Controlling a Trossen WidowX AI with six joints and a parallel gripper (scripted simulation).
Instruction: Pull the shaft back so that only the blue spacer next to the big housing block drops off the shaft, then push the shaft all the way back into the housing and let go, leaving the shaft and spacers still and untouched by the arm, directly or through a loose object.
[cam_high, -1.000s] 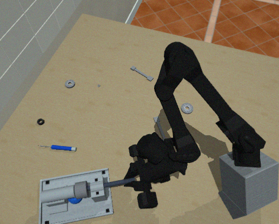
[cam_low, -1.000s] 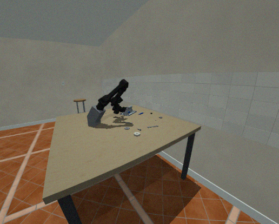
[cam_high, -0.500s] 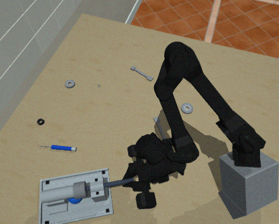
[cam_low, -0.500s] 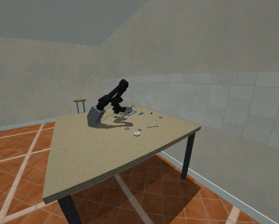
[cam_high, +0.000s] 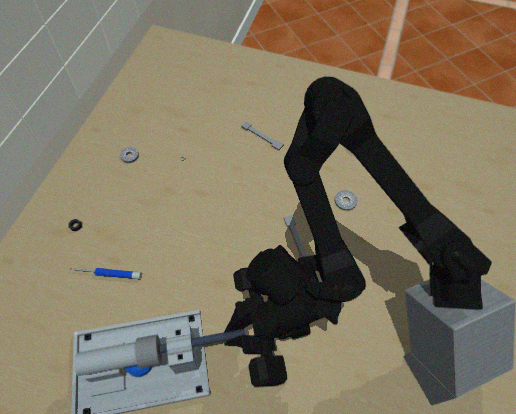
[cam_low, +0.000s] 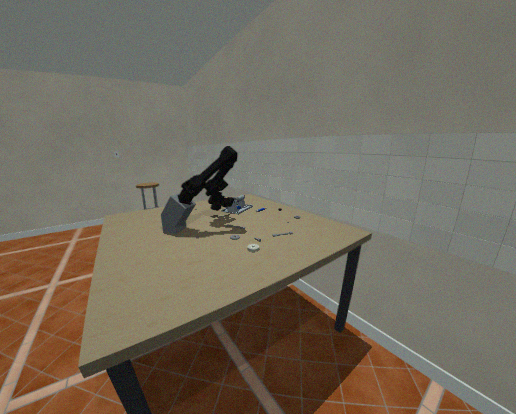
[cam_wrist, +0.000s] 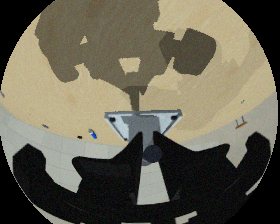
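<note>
My hand is 7 cm short of the dark shaft and 3 cm to the right of it. Also, from my hand: grey spacer 13 cm ahead, 5 cm to the left; blue spacer 17 cm ahead, 7 cm to the left, 7 cm below.
</note>
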